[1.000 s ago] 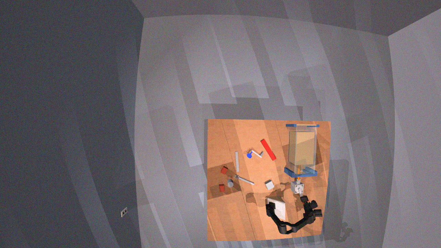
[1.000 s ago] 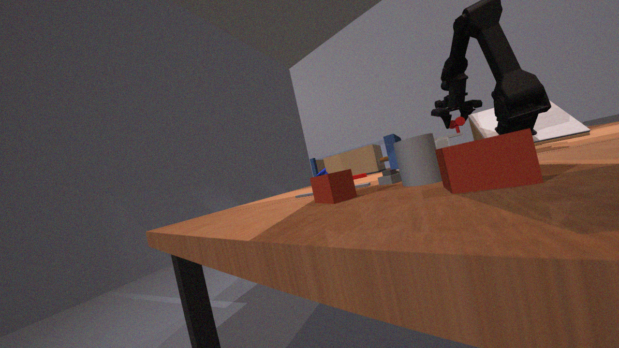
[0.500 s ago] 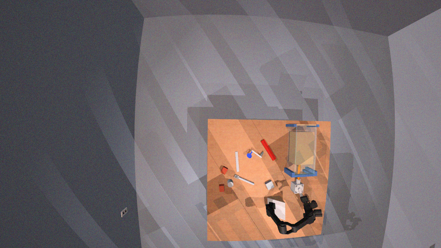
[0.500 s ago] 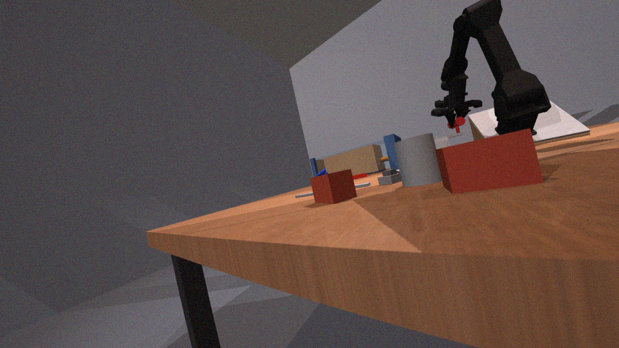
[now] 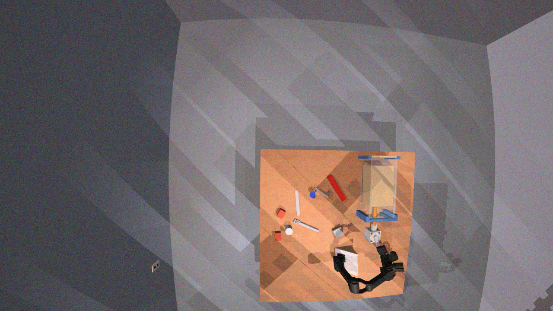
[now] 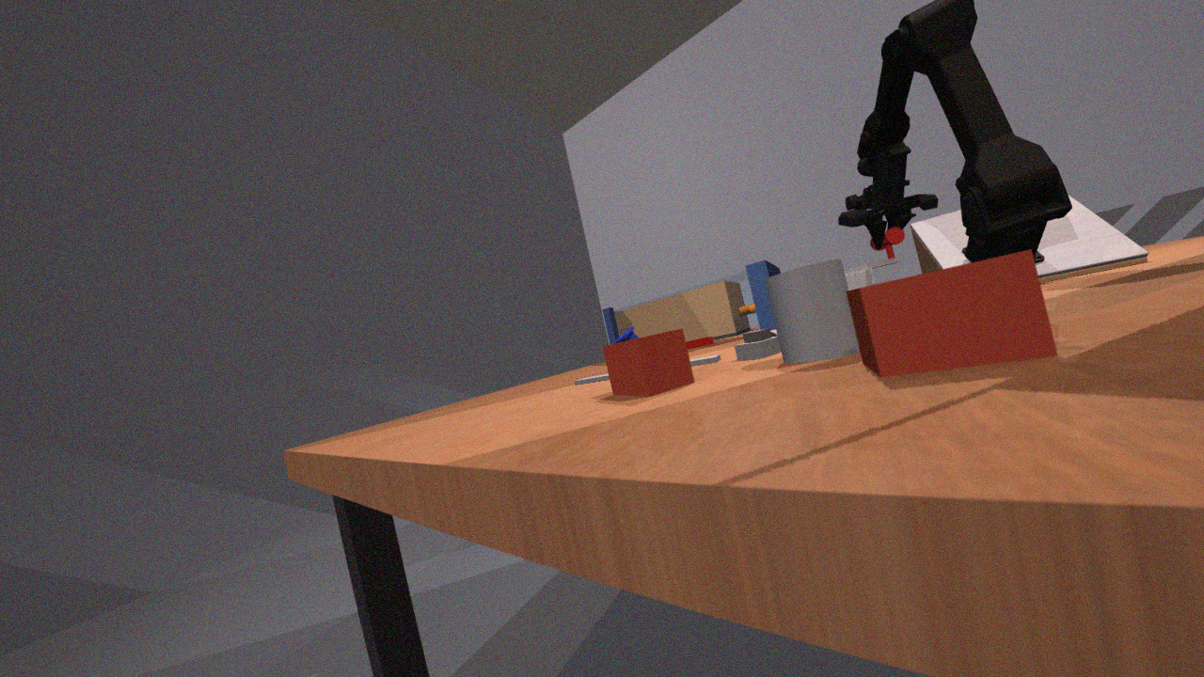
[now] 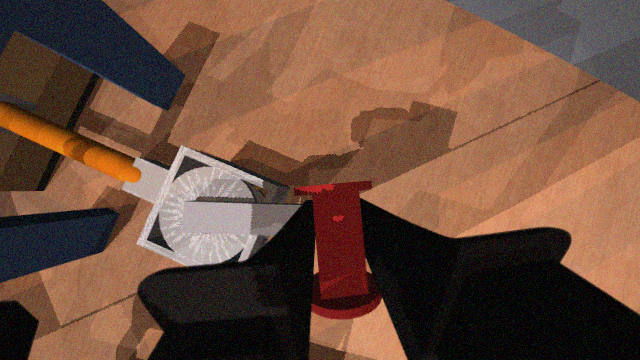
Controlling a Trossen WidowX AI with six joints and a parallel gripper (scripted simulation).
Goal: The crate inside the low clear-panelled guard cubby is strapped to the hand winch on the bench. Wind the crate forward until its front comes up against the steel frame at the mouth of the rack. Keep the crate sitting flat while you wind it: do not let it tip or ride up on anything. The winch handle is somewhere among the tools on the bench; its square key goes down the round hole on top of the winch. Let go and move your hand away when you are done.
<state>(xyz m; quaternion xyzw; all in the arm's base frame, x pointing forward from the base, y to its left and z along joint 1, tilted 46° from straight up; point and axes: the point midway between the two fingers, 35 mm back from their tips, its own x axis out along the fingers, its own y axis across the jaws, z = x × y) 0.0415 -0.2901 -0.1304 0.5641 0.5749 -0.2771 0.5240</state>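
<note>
The red-knobbed crank lies 3 cm below my gripper tip, 3 cm ahead of it and 2 cm to the left of it. Round my gripper tip: grey winch 10 cm below, 8 cm ahead, 3 cm to the left; then blue steel frame 25 cm ahead, 3 cm below, 2 cm to the left; then red grip 2 cm to the left, 1 cm behind.
</note>
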